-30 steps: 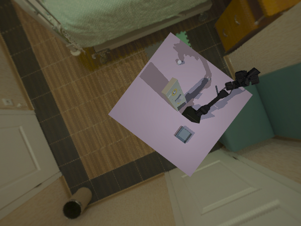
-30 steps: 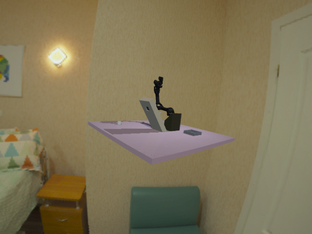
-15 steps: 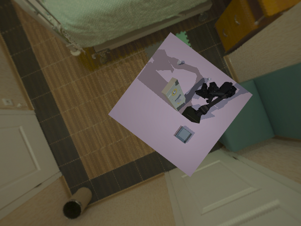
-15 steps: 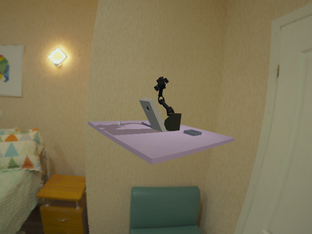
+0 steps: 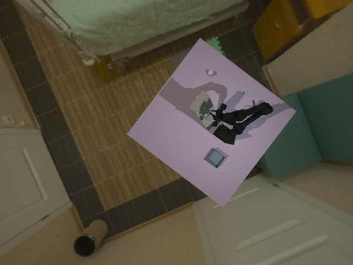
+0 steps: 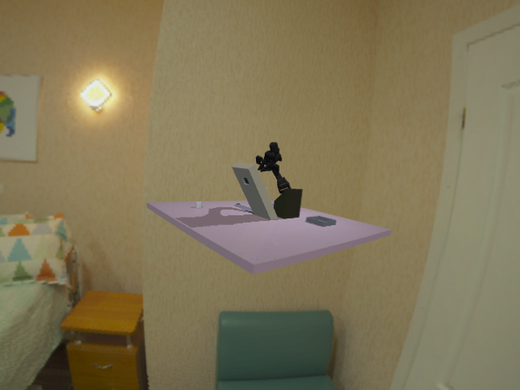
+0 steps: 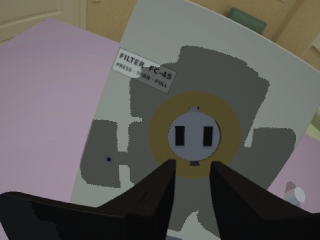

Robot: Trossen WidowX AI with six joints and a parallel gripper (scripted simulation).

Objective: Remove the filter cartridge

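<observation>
Right now my gripper tip is 6 cm short of the round grey filter cartridge and 5 cm above it. The rest, counted from my gripper tip: grey tray: 41 cm behind, 22 cm to the left, 31 cm below.
</observation>
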